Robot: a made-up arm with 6 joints. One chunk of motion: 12 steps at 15 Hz.
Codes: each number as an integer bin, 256 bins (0 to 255) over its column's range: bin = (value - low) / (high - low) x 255, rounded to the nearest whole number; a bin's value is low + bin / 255 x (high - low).
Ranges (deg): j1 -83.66..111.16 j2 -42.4..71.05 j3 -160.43..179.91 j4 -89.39..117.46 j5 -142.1..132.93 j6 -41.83..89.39
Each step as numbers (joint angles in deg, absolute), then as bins.
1 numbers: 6.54 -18.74 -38.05 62.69 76.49 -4.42
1 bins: 118 53 92 187 203 73
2 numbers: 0.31 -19.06 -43.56 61.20 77.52 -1.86
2 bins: 110 52 88 186 204 78
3 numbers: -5.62 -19.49 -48.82 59.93 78.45 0.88
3 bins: 102 51 84 184 204 83
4 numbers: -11.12 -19.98 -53.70 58.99 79.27 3.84
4 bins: 95 50 80 183 205 89
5 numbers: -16.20 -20.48 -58.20 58.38 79.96 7.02
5 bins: 88 49 77 182 206 95
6 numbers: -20.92 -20.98 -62.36 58.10 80.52 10.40
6 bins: 82 48 73 182 206 101
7 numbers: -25.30 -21.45 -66.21 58.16 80.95 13.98
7 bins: 76 47 71 182 207 108
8 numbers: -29.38 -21.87 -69.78 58.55 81.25 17.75
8 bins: 71 46 68 182 207 116
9 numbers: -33.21 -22.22 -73.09 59.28 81.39 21.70
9 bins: 66 45 65 183 207 123
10 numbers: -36.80 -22.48 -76.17 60.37 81.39 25.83
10 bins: 61 45 63 185 207 131
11 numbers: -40.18 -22.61 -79.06 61.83 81.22 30.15
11 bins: 57 44 61 186 207 140
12 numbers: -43.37 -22.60 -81.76 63.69 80.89 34.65
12 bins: 53 45 59 189 207 149
